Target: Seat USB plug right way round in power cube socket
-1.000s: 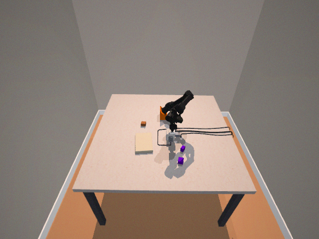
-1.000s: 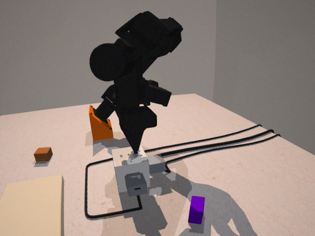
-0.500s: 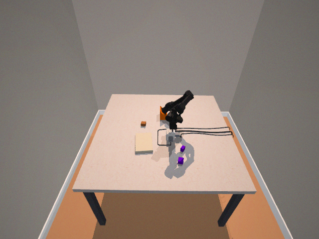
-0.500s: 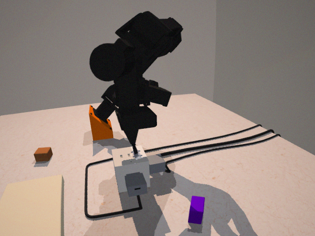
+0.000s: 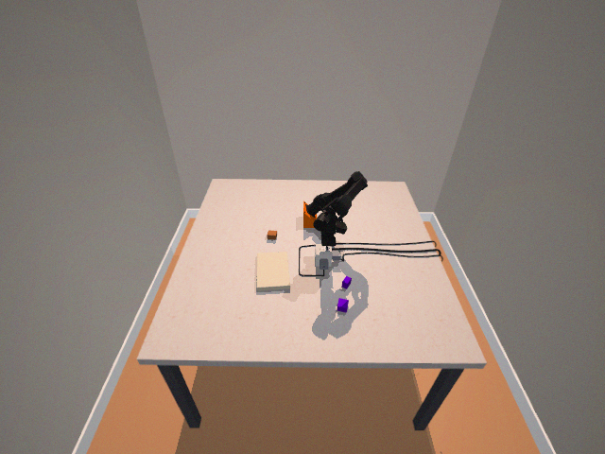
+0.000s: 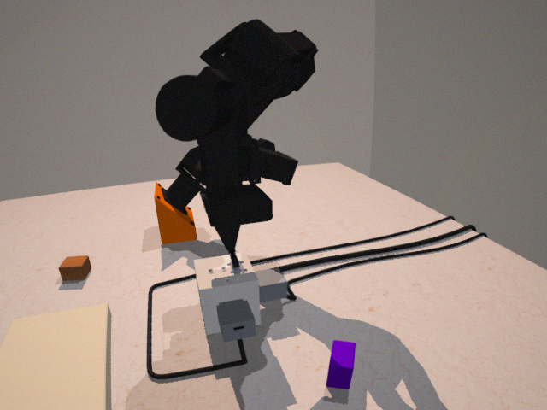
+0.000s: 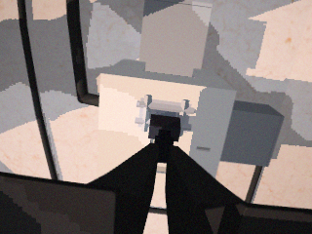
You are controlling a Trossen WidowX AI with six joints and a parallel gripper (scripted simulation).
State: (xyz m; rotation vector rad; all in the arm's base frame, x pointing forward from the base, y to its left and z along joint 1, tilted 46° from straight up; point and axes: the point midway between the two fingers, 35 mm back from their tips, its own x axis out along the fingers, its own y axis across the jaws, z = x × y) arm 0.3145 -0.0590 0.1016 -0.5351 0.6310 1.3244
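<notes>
Now: the USB socket 4 cm below my gripper tip and 1 cm to the left of it. The rest, counted from my gripper tip: cream pad (26 cm to the right, 10 cm below, 5 cm ahead); then brown block (25 cm to the right, 21 cm behind, 9 cm below); then black USB plug (2 cm below).
</notes>
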